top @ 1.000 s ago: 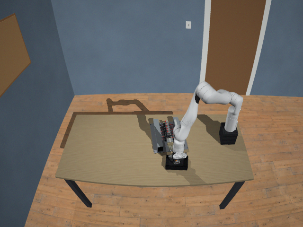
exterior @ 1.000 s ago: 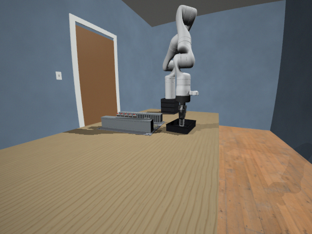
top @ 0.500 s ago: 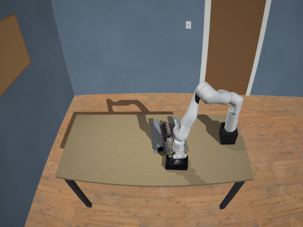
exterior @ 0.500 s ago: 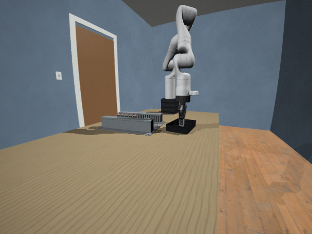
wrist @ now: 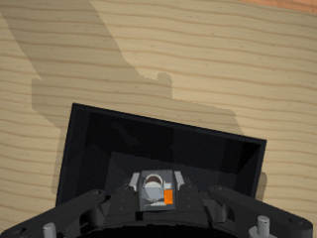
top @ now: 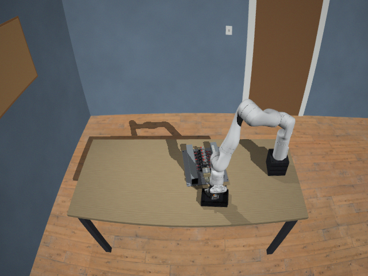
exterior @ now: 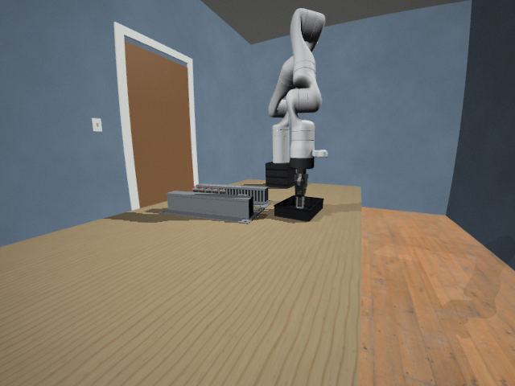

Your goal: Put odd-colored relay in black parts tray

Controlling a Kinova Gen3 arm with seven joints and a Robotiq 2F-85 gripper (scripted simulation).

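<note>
Right now my hand is 10 mm above the clear relay. Also, from my hand: grey panel 280 mm to the right, 40 mm ahead, 30 mm below; then black parts tray 20 mm below.
</note>
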